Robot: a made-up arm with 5 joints.
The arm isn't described. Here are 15 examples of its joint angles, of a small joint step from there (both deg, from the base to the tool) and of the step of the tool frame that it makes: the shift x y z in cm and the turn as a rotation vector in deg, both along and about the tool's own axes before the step.
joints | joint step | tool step
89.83 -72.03 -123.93 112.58 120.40 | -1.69 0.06 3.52 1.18 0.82 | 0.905 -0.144 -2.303 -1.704 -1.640 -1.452
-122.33 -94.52 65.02 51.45 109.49 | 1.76 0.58 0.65 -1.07 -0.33 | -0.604 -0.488 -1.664 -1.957 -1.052 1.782
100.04 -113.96 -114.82 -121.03 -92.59 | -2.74 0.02 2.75 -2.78 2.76 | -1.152 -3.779 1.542 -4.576 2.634 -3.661
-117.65 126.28 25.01 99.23 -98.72 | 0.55 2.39 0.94 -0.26 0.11 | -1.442 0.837 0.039 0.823 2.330 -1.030
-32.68 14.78 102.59 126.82 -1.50 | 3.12 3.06 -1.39 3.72 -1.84 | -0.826 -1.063 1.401 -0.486 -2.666 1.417
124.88 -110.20 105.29 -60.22 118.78 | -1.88 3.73 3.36 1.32 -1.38 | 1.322 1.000 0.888 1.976 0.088 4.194
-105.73 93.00 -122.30 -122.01 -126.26 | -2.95 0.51 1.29 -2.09 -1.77 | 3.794 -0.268 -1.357 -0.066 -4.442 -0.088
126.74 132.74 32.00 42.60 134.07 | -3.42 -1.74 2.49 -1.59 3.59 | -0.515 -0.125 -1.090 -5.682 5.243 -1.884
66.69 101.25 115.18 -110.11 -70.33 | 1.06 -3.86 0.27 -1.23 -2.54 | 6.515 0.161 0.176 0.213 -5.003 1.981
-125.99 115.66 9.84 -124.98 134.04 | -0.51 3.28 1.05 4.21 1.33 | 0.601 0.770 0.485 1.785 -2.009 -2.697
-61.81 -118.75 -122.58 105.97 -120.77 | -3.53 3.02 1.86 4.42 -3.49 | 8.279 2.828 -0.089 4.538 -8.617 3.444
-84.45 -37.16 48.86 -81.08 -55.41 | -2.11 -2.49 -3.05 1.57 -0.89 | 1.810 0.661 -0.516 1.531 -0.969 6.220
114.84 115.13 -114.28 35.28 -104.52 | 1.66 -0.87 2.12 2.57 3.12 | -2.204 1.429 1.414 1.908 3.644 0.767
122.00 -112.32 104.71 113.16 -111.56 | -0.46 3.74 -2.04 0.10 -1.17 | 2.044 -4.273 -1.256 -3.140 -0.858 -2.648
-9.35 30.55 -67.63 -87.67 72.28 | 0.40 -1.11 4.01 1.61 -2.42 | 1.057 0.363 -0.545 3.861 -1.541 -2.043
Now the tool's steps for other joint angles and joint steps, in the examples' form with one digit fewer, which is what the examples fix.
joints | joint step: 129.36 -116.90 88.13 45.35 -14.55 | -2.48 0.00 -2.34 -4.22 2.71
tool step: -0.43 1.26 0.11 3.44 3.33 -3.32
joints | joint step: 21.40 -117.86 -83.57 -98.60 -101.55 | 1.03 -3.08 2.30 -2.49 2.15
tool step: 0.81 -0.35 -0.31 -2.69 1.36 -5.26
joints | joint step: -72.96 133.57 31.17 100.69 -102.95 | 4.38 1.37 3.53 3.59 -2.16
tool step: -2.84 1.24 -0.02 2.37 0.53 5.05
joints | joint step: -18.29 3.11 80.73 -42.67 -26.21 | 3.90 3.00 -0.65 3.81 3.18
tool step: -6.18 -0.34 0.59 -1.96 5.10 -2.10
